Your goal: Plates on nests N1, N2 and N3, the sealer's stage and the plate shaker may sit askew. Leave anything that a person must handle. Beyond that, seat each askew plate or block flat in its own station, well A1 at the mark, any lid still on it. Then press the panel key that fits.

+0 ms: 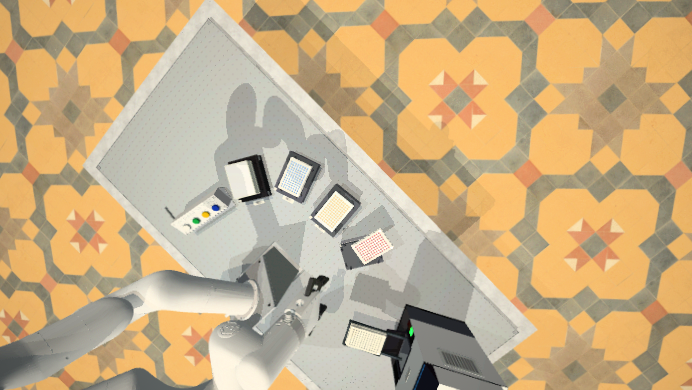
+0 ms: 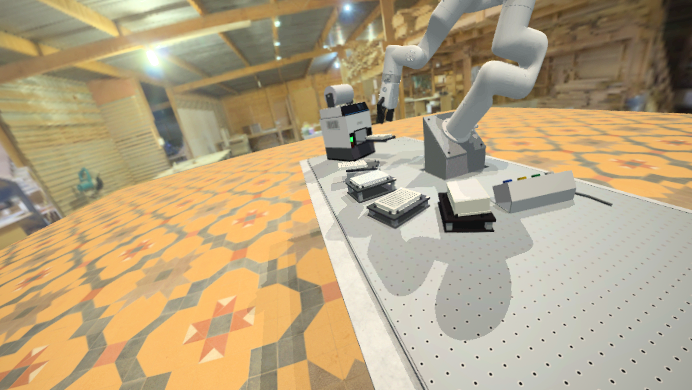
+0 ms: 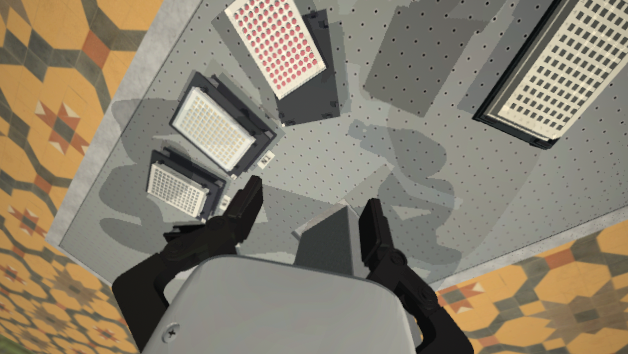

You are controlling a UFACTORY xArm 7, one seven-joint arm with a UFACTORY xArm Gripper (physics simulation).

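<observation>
My gripper (image 1: 320,300) (image 2: 385,120) (image 3: 313,199) is open and empty, high above the table near the arm's base. A red-well plate (image 1: 372,246) (image 2: 351,164) (image 3: 275,45) lies skewed, overhanging its dark nest (image 1: 352,258) (image 3: 310,102). A yellow-well plate (image 1: 335,209) (image 2: 370,178) (image 3: 215,130), seemingly under a clear lid, sits on the nest labelled N1. A blue-well plate (image 1: 296,177) (image 2: 400,200) (image 3: 177,190) sits squarely on another nest. A white block (image 1: 242,179) (image 2: 467,197) is tilted and offset on a black base (image 2: 467,221). A pale plate (image 1: 366,338) (image 2: 382,137) (image 3: 570,75) lies on the sealer's stage; its exact seating is unclear.
The sealer (image 1: 457,335) (image 2: 345,127) shows a green light. The key panel (image 1: 200,216) (image 2: 537,192) has a white key (image 1: 187,226), a green key (image 1: 196,220), a yellow key (image 1: 206,214) and a blue key (image 1: 215,207). The arm's grey pedestal (image 3: 327,237) stands beyond the fingers.
</observation>
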